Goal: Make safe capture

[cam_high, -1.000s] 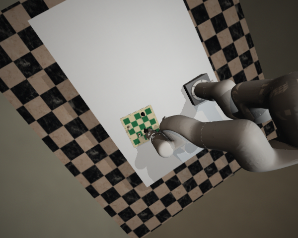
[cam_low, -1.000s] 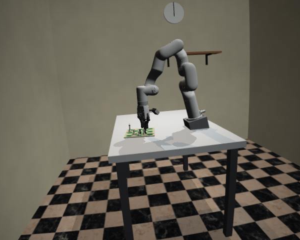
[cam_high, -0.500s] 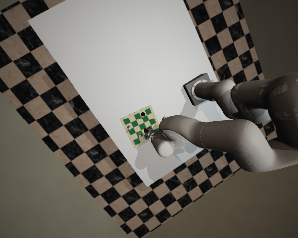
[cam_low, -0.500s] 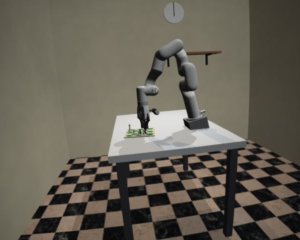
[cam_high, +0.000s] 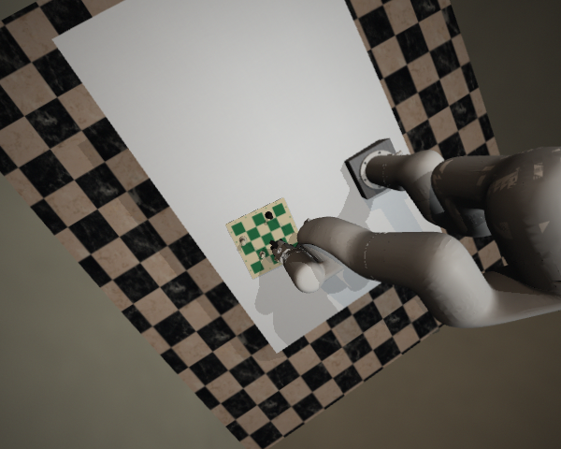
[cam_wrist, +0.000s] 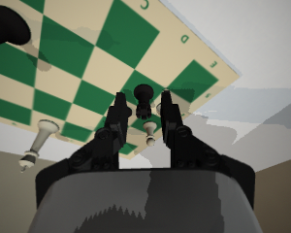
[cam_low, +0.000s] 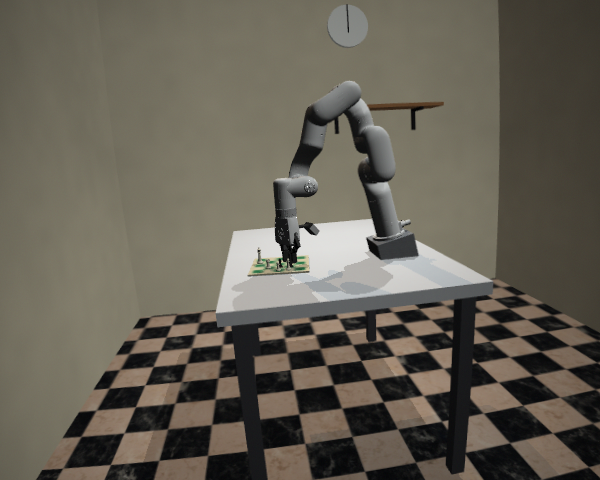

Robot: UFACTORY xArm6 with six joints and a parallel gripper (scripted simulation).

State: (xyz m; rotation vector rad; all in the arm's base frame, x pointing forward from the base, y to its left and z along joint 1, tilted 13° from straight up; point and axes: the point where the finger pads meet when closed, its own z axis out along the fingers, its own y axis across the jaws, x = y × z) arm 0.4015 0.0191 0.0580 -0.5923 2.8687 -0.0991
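Right now the black pawn is 40 mm ahead of my hand, 10 mm to the right of it and 20 mm below it. Also, from my hand: green-and-cream chessboard: 30 mm ahead, 50 mm to the right, 40 mm below; white pawn: 50 mm ahead, 30 mm to the left, 20 mm below; tall black piece: 20 mm behind, 110 mm to the right, 10 mm below.
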